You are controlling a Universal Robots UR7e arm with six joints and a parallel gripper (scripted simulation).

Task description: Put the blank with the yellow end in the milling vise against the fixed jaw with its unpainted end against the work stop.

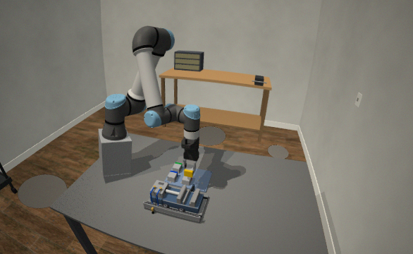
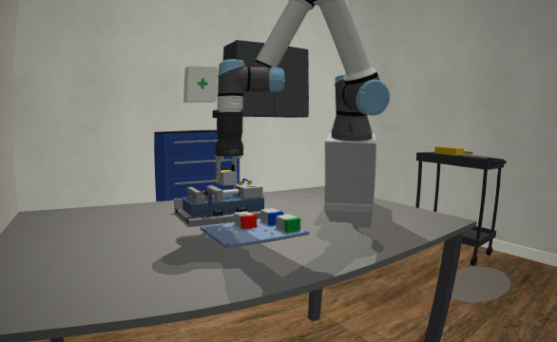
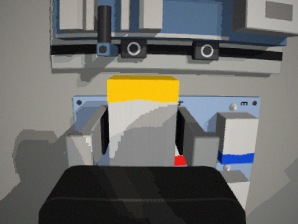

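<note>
The work stop is 50 mm ahead of my hand, 70 mm to the right of it and 80 mm below it. Also, from my hand: light blue plate (50 mm behind, 90 mm to the left, 160 mm below); then red-ended blank (40 mm behind, 50 mm to the left, 140 mm below); then yellow-ended blank (20 mm below).
</note>
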